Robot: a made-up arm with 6 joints. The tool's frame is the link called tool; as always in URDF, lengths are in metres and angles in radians. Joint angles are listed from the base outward.
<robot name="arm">
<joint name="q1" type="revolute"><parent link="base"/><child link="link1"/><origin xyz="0 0 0.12" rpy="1.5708 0 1.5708"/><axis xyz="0 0 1"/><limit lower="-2.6" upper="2.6"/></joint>
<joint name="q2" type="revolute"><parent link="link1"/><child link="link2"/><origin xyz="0.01 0.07 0.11" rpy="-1.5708 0 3.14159"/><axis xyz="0 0 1"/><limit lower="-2.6" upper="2.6"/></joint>
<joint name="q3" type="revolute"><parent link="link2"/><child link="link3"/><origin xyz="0.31 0 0.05" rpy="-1.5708 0 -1.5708"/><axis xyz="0 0 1"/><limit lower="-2.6" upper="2.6"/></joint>
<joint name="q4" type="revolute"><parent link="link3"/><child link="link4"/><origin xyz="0.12 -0.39 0.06" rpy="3.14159 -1.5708 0"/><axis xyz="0 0 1"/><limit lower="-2.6" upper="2.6"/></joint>
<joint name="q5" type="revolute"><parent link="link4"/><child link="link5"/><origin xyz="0.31 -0.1 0.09" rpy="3.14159 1.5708 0"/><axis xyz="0 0 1"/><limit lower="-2.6" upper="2.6"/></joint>
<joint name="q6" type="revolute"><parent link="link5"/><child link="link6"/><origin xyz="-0.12 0.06 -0.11" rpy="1.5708 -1.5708 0"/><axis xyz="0 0 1"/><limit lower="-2.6" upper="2.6"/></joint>
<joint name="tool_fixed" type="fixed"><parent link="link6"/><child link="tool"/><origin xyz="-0.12 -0.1 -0.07" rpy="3.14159 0 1.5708"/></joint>
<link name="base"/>
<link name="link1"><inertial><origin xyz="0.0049 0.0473 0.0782"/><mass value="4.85"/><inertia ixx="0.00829" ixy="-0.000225" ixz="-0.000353" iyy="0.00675" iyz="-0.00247" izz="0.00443"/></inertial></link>
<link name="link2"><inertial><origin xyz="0.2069 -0.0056 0.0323"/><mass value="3.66"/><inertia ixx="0.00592" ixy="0" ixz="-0.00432" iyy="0.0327" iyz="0" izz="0.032"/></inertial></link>
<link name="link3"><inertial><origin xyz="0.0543 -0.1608 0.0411"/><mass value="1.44"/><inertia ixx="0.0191" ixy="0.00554" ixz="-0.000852" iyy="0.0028" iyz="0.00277" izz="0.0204"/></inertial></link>
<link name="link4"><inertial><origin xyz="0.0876 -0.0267 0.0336"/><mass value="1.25"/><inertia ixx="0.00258" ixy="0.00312" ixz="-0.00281" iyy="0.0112" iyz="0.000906" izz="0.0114"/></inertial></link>
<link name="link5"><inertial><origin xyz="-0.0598 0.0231 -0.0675"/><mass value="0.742"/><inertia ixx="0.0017" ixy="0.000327" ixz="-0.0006" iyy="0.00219" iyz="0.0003" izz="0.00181"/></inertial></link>
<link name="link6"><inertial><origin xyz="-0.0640 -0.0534 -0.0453"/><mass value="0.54"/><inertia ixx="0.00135" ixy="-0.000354" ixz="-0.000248" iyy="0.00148" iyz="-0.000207" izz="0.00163"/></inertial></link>
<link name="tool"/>
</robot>
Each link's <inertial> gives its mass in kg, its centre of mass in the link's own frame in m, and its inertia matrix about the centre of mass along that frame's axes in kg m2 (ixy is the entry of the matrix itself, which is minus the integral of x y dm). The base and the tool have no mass. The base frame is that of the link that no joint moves.
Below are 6 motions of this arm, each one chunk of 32 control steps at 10 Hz.
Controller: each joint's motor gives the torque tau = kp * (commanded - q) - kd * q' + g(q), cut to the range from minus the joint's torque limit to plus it. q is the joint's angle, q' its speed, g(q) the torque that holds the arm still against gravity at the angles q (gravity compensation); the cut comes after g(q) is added. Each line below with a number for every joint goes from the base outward.
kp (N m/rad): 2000 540 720 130 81 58
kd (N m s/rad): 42 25 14 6.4 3.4 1.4
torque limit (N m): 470 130 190 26 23 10
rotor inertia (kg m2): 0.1 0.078 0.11 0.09 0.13 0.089
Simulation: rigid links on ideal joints. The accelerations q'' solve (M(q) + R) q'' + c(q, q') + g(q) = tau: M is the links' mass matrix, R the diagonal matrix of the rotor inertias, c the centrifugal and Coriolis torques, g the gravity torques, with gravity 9.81 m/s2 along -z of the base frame. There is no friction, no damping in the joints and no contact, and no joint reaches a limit. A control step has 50 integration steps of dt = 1/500 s. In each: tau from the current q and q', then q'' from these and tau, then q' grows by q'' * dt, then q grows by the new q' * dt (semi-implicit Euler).
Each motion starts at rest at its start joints. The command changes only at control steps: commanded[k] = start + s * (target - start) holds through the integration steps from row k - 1 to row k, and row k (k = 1, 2, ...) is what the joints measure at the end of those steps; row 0 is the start. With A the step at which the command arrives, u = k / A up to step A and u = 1 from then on. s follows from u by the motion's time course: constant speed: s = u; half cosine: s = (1 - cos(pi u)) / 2; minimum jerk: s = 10 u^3 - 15 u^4 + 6 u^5; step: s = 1 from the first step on.
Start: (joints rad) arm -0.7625 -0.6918 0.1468 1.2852 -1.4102 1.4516
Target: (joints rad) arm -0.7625 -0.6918 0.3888 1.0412 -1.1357 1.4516
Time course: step
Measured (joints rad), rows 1 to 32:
1: -0.7626 -0.6819 0.4261 1.1258 -1.1617 1.4314
2: -0.7610 -0.7372 0.4224 0.9905 -1.0664 1.4783
3: -0.7626 -0.6865 0.3711 1.0555 -1.1466 1.4431
4: -0.7642 -0.6761 0.3838 1.0397 -1.1492 1.4466
5: -0.7624 -0.6936 0.3938 1.0329 -1.1301 1.4583
6: -0.7617 -0.6968 0.3895 1.0459 -1.1336 1.4489
7: -0.7625 -0.6918 0.3878 1.0441 -1.1372 1.4510
8: -0.7628 -0.6902 0.3886 1.0390 -1.1359 1.4525
9: -0.7625 -0.6915 0.3889 1.0403 -1.1355 1.4514
10: -0.7624 -0.6923 0.3889 1.0419 -1.1357 1.4515
11: -0.7625 -0.6920 0.3888 1.0415 -1.1357 1.4516
12: -0.7625 -0.6917 0.3887 1.0410 -1.1357 1.4516
13: -0.7625 -0.6917 0.3888 1.0411 -1.1357 1.4516
14: -0.7625 -0.6918 0.3888 1.0412 -1.1357 1.4516
15: -0.7625 -0.6918 0.3888 1.0413 -1.1357 1.4516
16: -0.7625 -0.6918 0.3888 1.0412 -1.1357 1.4516
17: -0.7625 -0.6918 0.3888 1.0412 -1.1357 1.4516
18: -0.7625 -0.6918 0.3888 1.0412 -1.1357 1.4516
19: -0.7625 -0.6918 0.3888 1.0412 -1.1357 1.4516
20: -0.7625 -0.6918 0.3888 1.0412 -1.1357 1.4516
21: -0.7625 -0.6918 0.3888 1.0412 -1.1357 1.4516
22: -0.7625 -0.6918 0.3888 1.0412 -1.1357 1.4516
23: -0.7625 -0.6918 0.3888 1.0412 -1.1357 1.4516
24: -0.7625 -0.6918 0.3888 1.0412 -1.1357 1.4516
25: -0.7625 -0.6918 0.3888 1.0412 -1.1357 1.4516
26: -0.7625 -0.6918 0.3888 1.0412 -1.1357 1.4516
27: -0.7625 -0.6918 0.3888 1.0412 -1.1357 1.4516
28: -0.7625 -0.6918 0.3888 1.0412 -1.1357 1.4516
29: -0.7625 -0.6918 0.3888 1.0412 -1.1357 1.4516
30: -0.7625 -0.6918 0.3888 1.0412 -1.1357 1.4516
31: -0.7625 -0.6918 0.3888 1.0412 -1.1357 1.4516
32: -0.7625 -0.6918 0.3888 1.0412 -1.1357 1.4516

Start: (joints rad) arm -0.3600 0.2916 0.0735 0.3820 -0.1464 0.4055
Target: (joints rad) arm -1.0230 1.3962 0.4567 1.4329 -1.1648 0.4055
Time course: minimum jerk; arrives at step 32
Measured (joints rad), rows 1 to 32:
1: -0.3602 0.2919 0.0737 0.3823 -0.1467 0.4055
2: -0.3617 0.2937 0.0746 0.3842 -0.1485 0.4054
3: -0.3653 0.2988 0.0768 0.3888 -0.1536 0.4053
4: -0.3718 0.3086 0.0805 0.3974 -0.1629 0.4052
5: -0.3814 0.3236 0.0860 0.4109 -0.1771 0.4051
6: -0.3946 0.3446 0.0937 0.4298 -0.1969 0.4049
7: -0.4115 0.3716 0.1035 0.4544 -0.2223 0.4048
8: -0.4321 0.4050 0.1155 0.4849 -0.2534 0.4047
9: -0.4563 0.4443 0.1297 0.5211 -0.2902 0.4045
10: -0.4839 0.4894 0.1458 0.5627 -0.3322 0.4045
11: -0.5144 0.5397 0.1638 0.6092 -0.3789 0.4044
12: -0.5477 0.5944 0.1834 0.6601 -0.4298 0.4044
13: -0.5830 0.6530 0.2043 0.7148 -0.4841 0.4044
14: -0.6200 0.7145 0.2262 0.7725 -0.5411 0.4045
15: -0.6582 0.7779 0.2488 0.8323 -0.5998 0.4046
16: -0.6968 0.8424 0.2717 0.8934 -0.6593 0.4048
17: -0.7353 0.9069 0.2944 0.9549 -0.7188 0.4049
18: -0.7732 0.9704 0.3168 1.0157 -0.7773 0.4051
19: -0.8098 1.0320 0.3382 1.0749 -0.8339 0.4052
20: -0.8446 1.0906 0.3585 1.1316 -0.8877 0.4054
21: -0.8771 1.1456 0.3773 1.1849 -0.9381 0.4055
22: -0.9069 1.1960 0.3944 1.2340 -0.9842 0.4056
23: -0.9335 1.2413 0.4095 1.2781 -1.0255 0.4056
24: -0.9568 1.2808 0.4224 1.3169 -1.0615 0.4057
25: -0.9763 1.3144 0.4332 1.3498 -1.0920 0.4057
26: -0.9922 1.3417 0.4418 1.3768 -1.1167 0.4057
27: -1.0044 1.3629 0.4482 1.3979 -1.1357 0.4056
28: -1.0132 1.3783 0.4526 1.4133 -1.1494 0.4056
29: -1.0188 1.3883 0.4552 1.4235 -1.1582 0.4056
30: -1.0218 1.3938 0.4564 1.4294 -1.1629 0.4055
31: -1.0229 1.3960 0.4567 1.4321 -1.1647 0.4055
32: -1.0230 1.3963 0.4566 1.4328 -1.1649 0.4055

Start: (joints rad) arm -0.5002 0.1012 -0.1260 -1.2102 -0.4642 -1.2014
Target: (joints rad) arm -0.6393 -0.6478 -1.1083 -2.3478 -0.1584 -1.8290
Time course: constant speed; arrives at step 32
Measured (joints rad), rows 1 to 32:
1: -0.5033 0.0822 -0.1606 -1.2377 -0.4518 -1.2250
2: -0.5081 0.0559 -0.1901 -1.2831 -0.4422 -1.2490
3: -0.5125 0.0323 -0.2210 -1.3215 -0.4344 -1.2659
4: -0.5169 0.0096 -0.2517 -1.3548 -0.4241 -1.2861
5: -0.5214 -0.0136 -0.2824 -1.3897 -0.4143 -1.3056
6: -0.5259 -0.0370 -0.3131 -1.4259 -0.4051 -1.3252
7: -0.5303 -0.0603 -0.3438 -1.4618 -0.3957 -1.3449
8: -0.5348 -0.0836 -0.3745 -1.4973 -0.3862 -1.3644
9: -0.5393 -0.1070 -0.4052 -1.5328 -0.3768 -1.3840
10: -0.5437 -0.1303 -0.4359 -1.5685 -0.3674 -1.4036
11: -0.5482 -0.1537 -0.4667 -1.6041 -0.3579 -1.4231
12: -0.5527 -0.1771 -0.4974 -1.6397 -0.3485 -1.4427
13: -0.5571 -0.2005 -0.5282 -1.6753 -0.3391 -1.4623
14: -0.5616 -0.2239 -0.5590 -1.7109 -0.3297 -1.4818
15: -0.5660 -0.2473 -0.5897 -1.7464 -0.3202 -1.5014
16: -0.5705 -0.2707 -0.6205 -1.7820 -0.3108 -1.5210
17: -0.5750 -0.2942 -0.6513 -1.8176 -0.3014 -1.5405
18: -0.5794 -0.3176 -0.6821 -1.8531 -0.2919 -1.5601
19: -0.5839 -0.3411 -0.7130 -1.8887 -0.2825 -1.5797
20: -0.5883 -0.3646 -0.7438 -1.9242 -0.2731 -1.5992
21: -0.5928 -0.3880 -0.7746 -1.9597 -0.2636 -1.6188
22: -0.5972 -0.4115 -0.8054 -1.9953 -0.2541 -1.6384
23: -0.6017 -0.4350 -0.8362 -2.0308 -0.2447 -1.6579
24: -0.6061 -0.4585 -0.8671 -2.0663 -0.2352 -1.6775
25: -0.6106 -0.4820 -0.8979 -2.1018 -0.2257 -1.6971
26: -0.6150 -0.5056 -0.9287 -2.1373 -0.2162 -1.7166
27: -0.6195 -0.5291 -0.9596 -2.1729 -0.2067 -1.7362
28: -0.6239 -0.5526 -0.9904 -2.2084 -0.1972 -1.7558
29: -0.6283 -0.5761 -1.0212 -2.2439 -0.1877 -1.7754
30: -0.6327 -0.5997 -1.0521 -2.2794 -0.1782 -1.7949
31: -0.6371 -0.6232 -1.0829 -2.3149 -0.1687 -1.8145
32: -0.6416 -0.6467 -1.1137 -2.3504 -0.1591 -1.8341

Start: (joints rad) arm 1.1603 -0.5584 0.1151 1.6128 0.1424 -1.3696
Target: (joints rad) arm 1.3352 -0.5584 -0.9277 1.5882 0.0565 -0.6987
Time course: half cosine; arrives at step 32
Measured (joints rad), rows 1 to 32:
1: 1.1608 -0.5587 0.1122 1.6129 0.1423 -1.3679
2: 1.1621 -0.5587 0.1034 1.6133 0.1418 -1.3622
3: 1.1642 -0.5583 0.0894 1.6137 0.1407 -1.3530
4: 1.1671 -0.5579 0.0710 1.6137 0.1391 -1.3411
5: 1.1708 -0.5578 0.0481 1.6137 0.1373 -1.3263
6: 1.1752 -0.5575 0.0207 1.6137 0.1351 -1.3086
7: 1.1803 -0.5572 -0.0107 1.6135 0.1325 -1.2882
8: 1.1860 -0.5568 -0.0459 1.6131 0.1296 -1.2654
9: 1.1923 -0.5565 -0.0845 1.6126 0.1265 -1.2404
10: 1.1992 -0.5561 -0.1262 1.6121 0.1231 -1.2134
11: 1.2064 -0.5557 -0.1705 1.6114 0.1194 -1.1846
12: 1.2141 -0.5554 -0.2171 1.6105 0.1156 -1.1545
13: 1.2220 -0.5550 -0.2655 1.6095 0.1116 -1.1231
14: 1.2302 -0.5547 -0.3152 1.6084 0.1075 -1.0909
15: 1.2385 -0.5544 -0.3658 1.6072 0.1033 -1.0582
16: 1.2469 -0.5542 -0.4168 1.6059 0.0991 -1.0253
17: 1.2553 -0.5541 -0.4678 1.6045 0.0948 -0.9924
18: 1.2636 -0.5540 -0.5181 1.6031 0.0906 -0.9599
19: 1.2718 -0.5540 -0.5674 1.6016 0.0865 -0.9282
20: 1.2798 -0.5541 -0.6152 1.6001 0.0825 -0.8974
21: 1.2874 -0.5543 -0.6610 1.5987 0.0787 -0.8680
22: 1.2948 -0.5545 -0.7044 1.5973 0.0751 -0.8402
23: 1.3016 -0.5547 -0.7449 1.5960 0.0717 -0.8142
24: 1.3080 -0.5550 -0.7822 1.5947 0.0686 -0.7904
25: 1.3139 -0.5553 -0.8159 1.5935 0.0657 -0.7689
26: 1.3191 -0.5556 -0.8456 1.5925 0.0632 -0.7499
27: 1.3237 -0.5560 -0.8711 1.5915 0.0611 -0.7337
28: 1.3275 -0.5564 -0.8922 1.5907 0.0593 -0.7204
29: 1.3306 -0.5567 -0.9086 1.5900 0.0579 -0.7101
30: 1.3329 -0.5571 -0.9201 1.5894 0.0570 -0.7029
31: 1.3344 -0.5574 -0.9267 1.5889 0.0564 -0.6989
32: 1.3350 -0.5578 -0.9283 1.5886 0.0562 -0.6981

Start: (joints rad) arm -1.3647 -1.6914 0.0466 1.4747 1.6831 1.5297
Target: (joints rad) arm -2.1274 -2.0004 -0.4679 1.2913 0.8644 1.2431
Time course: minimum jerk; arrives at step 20
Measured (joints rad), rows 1 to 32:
1: -1.3656 -1.6919 0.0459 1.4746 1.6820 1.5293
2: -1.3716 -1.6945 0.0410 1.4737 1.6755 1.5268
3: -1.3863 -1.6997 0.0291 1.4714 1.6604 1.5207
4: -1.4113 -1.7085 0.0097 1.4670 1.6345 1.5106
5: -1.4472 -1.7216 -0.0170 1.4601 1.5969 1.4963
6: -1.4937 -1.7389 -0.0506 1.4508 1.5478 1.4780
7: -1.5496 -1.7600 -0.0904 1.4393 1.4885 1.4562
8: -1.6131 -1.7841 -0.1348 1.4257 1.4210 1.4317
9: -1.6818 -1.8105 -0.1820 1.4105 1.3477 1.4054
10: -1.7529 -1.8382 -0.2304 1.3942 1.2714 1.3784
11: -1.8238 -1.8661 -0.2780 1.3774 1.1952 1.3517
12: -1.8915 -1.8934 -0.3230 1.3607 1.1221 1.3264
13: -1.9536 -1.9188 -0.3636 1.3449 1.0548 1.3035
14: -2.0078 -1.9417 -0.3985 1.3304 0.9959 1.2837
15: -2.0523 -1.9611 -0.4265 1.3180 0.9474 1.2677
16: -2.0861 -1.9765 -0.4471 1.3079 0.9103 1.2558
17: -2.1090 -1.9877 -0.4603 1.3004 0.8851 1.2481
18: -2.1220 -1.9949 -0.4670 1.2955 0.8707 1.2440
19: -2.1269 -1.9986 -0.4686 1.2927 0.8649 1.2428
20: -2.1274 -2.0002 -0.4679 1.2915 0.8642 1.2431
21: -2.1273 -2.0008 -0.4675 1.2910 0.8643 1.2432
22: -2.1274 -2.0005 -0.4679 1.2911 0.8644 1.2431
23: -2.1275 -2.0002 -0.4681 1.2914 0.8644 1.2430
24: -2.1274 -2.0004 -0.4679 1.2914 0.8644 1.2431
25: -2.1274 -2.0005 -0.4678 1.2912 0.8644 1.2431
26: -2.1274 -2.0004 -0.4679 1.2913 0.8644 1.2431
27: -2.1274 -2.0004 -0.4679 1.2913 0.8644 1.2431
28: -2.1274 -2.0004 -0.4679 1.2913 0.8644 1.2431
29: -2.1274 -2.0004 -0.4679 1.2913 0.8644 1.2431
30: -2.1274 -2.0004 -0.4679 1.2913 0.8644 1.2431
31: -2.1274 -2.0004 -0.4679 1.2913 0.8644 1.2431
32: -2.1274 -2.0004 -0.4679 1.2913 0.8644 1.2431

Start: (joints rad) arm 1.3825 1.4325 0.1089 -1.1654 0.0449 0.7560
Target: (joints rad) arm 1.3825 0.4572 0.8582 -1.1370 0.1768 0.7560
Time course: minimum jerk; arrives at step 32
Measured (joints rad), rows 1 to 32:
1: 1.3825 1.4322 0.1092 -1.1654 0.0449 0.7560
2: 1.3824 1.4304 0.1109 -1.1651 0.0452 0.7560
3: 1.3823 1.4256 0.1150 -1.1649 0.0459 0.7559
4: 1.3821 1.4168 0.1222 -1.1646 0.0471 0.7559
5: 1.3819 1.4033 0.1332 -1.1642 0.0489 0.7559
6: 1.3817 1.3846 0.1482 -1.1637 0.0514 0.7558
7: 1.3814 1.3605 0.1673 -1.1630 0.0547 0.7558
8: 1.3811 1.3309 0.1907 -1.1621 0.0588 0.7557
9: 1.3809 1.2959 0.2182 -1.1612 0.0635 0.7557
10: 1.3806 1.2559 0.2494 -1.1601 0.0690 0.7557
11: 1.3804 1.2114 0.2841 -1.1588 0.0751 0.7556
12: 1.3802 1.1628 0.3217 -1.1575 0.0817 0.7556
13: 1.3800 1.1109 0.3618 -1.1560 0.0887 0.7556
14: 1.3799 1.0564 0.4038 -1.1545 0.0961 0.7556
15: 1.3798 1.0003 0.4470 -1.1529 0.1037 0.7556
16: 1.3797 0.9432 0.4907 -1.1513 0.1114 0.7556
17: 1.3797 0.8862 0.5343 -1.1497 0.1191 0.7557
18: 1.3797 0.8301 0.5772 -1.1481 0.1267 0.7557
19: 1.3798 0.7758 0.6186 -1.1465 0.1340 0.7557
20: 1.3799 0.7241 0.6579 -1.1450 0.1410 0.7557
21: 1.3801 0.6758 0.6946 -1.1437 0.1475 0.7558
22: 1.3803 0.6315 0.7281 -1.1424 0.1534 0.7558
23: 1.3805 0.5918 0.7581 -1.1413 0.1588 0.7558
24: 1.3808 0.5571 0.7842 -1.1403 0.1634 0.7559
25: 1.3811 0.5278 0.8062 -1.1394 0.1674 0.7559
26: 1.3814 0.5040 0.8240 -1.1387 0.1706 0.7559
27: 1.3816 0.4856 0.8377 -1.1382 0.1730 0.7560
28: 1.3819 0.4723 0.8474 -1.1377 0.1748 0.7560
29: 1.3821 0.4637 0.8536 -1.1375 0.1760 0.7560
30: 1.3823 0.4591 0.8569 -1.1373 0.1766 0.7560
31: 1.3824 0.4573 0.8581 -1.1371 0.1768 0.7560
32: 1.3825 0.4571 0.8582 -1.1371 0.1768 0.7560

